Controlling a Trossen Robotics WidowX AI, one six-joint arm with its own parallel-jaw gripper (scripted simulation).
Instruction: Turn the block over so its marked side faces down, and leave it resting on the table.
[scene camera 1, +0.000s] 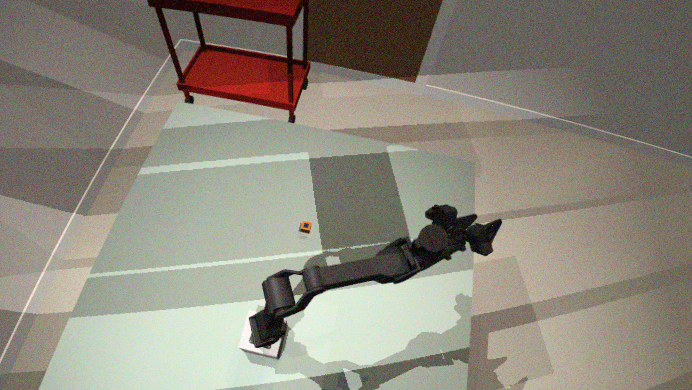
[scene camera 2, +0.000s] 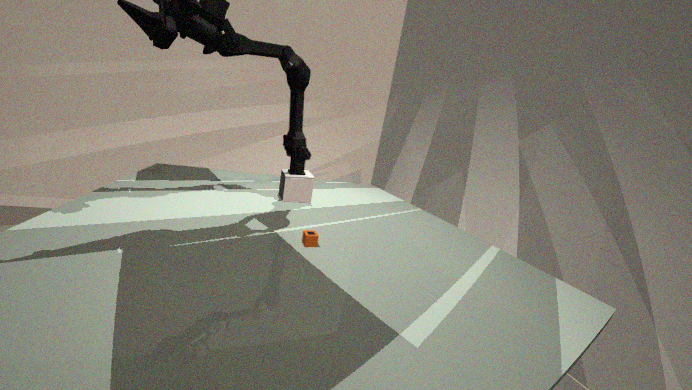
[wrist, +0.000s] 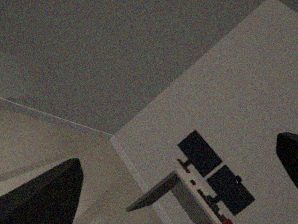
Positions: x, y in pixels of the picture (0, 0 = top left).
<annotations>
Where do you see the gripper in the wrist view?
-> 179, 156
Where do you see the gripper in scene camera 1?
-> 488, 218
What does the gripper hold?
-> Nothing.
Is the gripper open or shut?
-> Open.
</annotations>
